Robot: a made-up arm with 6 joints. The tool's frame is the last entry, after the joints.
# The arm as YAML. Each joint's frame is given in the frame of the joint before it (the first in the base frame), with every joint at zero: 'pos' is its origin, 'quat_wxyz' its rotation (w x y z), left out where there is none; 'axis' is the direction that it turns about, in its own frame. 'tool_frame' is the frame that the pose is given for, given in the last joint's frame.
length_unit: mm
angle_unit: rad
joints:
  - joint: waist
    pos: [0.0, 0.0, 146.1]
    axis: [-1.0, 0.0, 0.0]
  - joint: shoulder
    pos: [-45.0, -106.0, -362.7]
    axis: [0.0, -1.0, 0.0]
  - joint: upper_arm
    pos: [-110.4, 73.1, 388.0]
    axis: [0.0, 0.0, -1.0]
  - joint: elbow
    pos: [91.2, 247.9, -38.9]
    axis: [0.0, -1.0, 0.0]
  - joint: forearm
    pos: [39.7, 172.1, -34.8]
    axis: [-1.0, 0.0, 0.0]
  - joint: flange
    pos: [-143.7, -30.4, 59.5]
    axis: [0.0, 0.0, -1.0]
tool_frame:
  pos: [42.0, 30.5, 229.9]
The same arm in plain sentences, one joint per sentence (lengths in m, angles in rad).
The arm has six revolute joints in a row. What follows holds with every joint at zero, and every direction is one of the base frame's. The first joint is mounted 0.1461 m along +z from the base frame's origin and turns about -x. The second joint is mounted 0.045 m along -x and 0.106 m along -y and 0.3627 m along -z from the first joint and turns about -y. The third joint is mounted 0.1104 m along -x and 0.0731 m along +y and 0.388 m along +z from the second joint and turns about -z. The fourth joint is mounted 0.0912 m along +x and 0.2479 m along +y and 0.0389 m along -z from the third joint and turns about -y. The fifth joint is mounted 0.0397 m along +x and 0.1721 m along +y and 0.0348 m along -z from the fourth joint and turns about -x. The sixth joint is mounted 0.1437 m along -x and 0.0304 m along -y and 0.0595 m along +z from the fifth joint and turns about -z. The tool frame, which is the frame that the pose is given for, is mounted 0.042 m along +x and 0.0305 m along +y and 0.2299 m along +z from the sixth joint; its axes are parallel to the base frame's.
